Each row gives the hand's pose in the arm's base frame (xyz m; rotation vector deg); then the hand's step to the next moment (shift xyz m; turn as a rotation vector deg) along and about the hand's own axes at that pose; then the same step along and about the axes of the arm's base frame.
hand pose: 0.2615 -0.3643 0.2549 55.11 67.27 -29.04
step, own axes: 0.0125 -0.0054 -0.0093 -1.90 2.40 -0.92
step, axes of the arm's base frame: -0.0049 0.0067 -0.0143 0.70 1.77 2.57
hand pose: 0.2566 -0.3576 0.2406 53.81 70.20 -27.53
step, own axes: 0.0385 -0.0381 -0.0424 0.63 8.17 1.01
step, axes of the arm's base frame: -0.0415 0.0198 -0.0512 6.96 3.81 2.27
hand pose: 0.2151 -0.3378 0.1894 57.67 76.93 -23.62
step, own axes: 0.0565 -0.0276 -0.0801 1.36 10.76 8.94
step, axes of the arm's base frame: -0.0562 0.0646 -0.0551 13.91 -0.84 1.81
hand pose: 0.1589 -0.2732 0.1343 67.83 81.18 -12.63
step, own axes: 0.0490 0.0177 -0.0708 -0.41 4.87 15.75
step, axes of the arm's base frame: -0.0202 0.0846 -0.0129 13.47 -9.40 -1.45
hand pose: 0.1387 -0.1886 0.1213 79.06 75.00 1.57
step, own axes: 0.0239 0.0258 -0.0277 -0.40 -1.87 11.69
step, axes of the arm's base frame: 0.0072 0.0426 0.0118 6.41 -8.70 -4.85
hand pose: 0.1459 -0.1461 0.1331 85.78 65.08 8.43
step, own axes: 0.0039 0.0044 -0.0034 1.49 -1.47 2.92
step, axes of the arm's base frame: 0.0022 0.0058 0.0027 1.87 -1.23 -2.81
